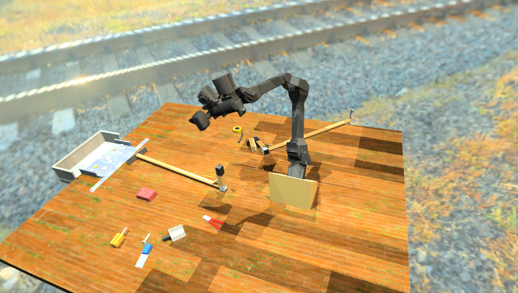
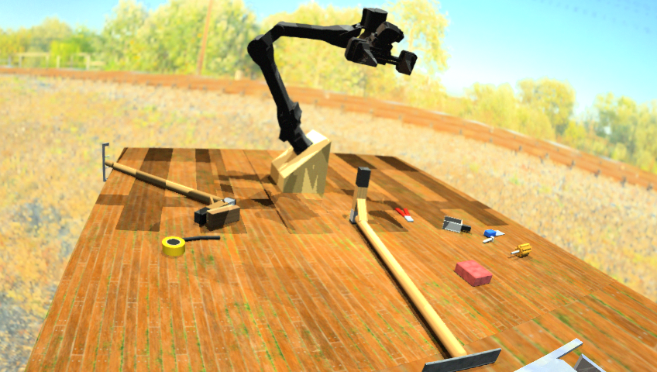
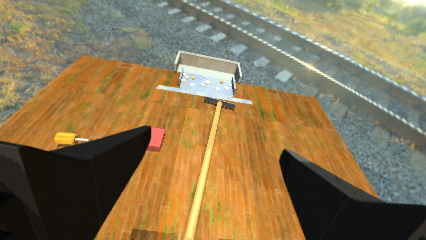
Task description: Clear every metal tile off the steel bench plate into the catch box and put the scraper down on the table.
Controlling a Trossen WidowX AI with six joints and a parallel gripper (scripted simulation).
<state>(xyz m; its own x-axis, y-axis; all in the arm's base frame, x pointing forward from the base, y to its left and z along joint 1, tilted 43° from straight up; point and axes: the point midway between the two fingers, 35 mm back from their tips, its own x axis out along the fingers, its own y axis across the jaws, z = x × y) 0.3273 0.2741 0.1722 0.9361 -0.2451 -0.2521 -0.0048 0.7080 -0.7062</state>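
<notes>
The long scraper lies 230 mm ahead of my gripper tip, 40 mm to the right of it and 340 mm below it. Round my gripper tip: red block (270 mm ahead, 150 mm to the left, 390 mm below); blue putty knife (60 mm ahead, 400 mm to the left, 400 mm below); wooden block (40 mm behind, 360 mm to the right, 390 mm below).
</notes>
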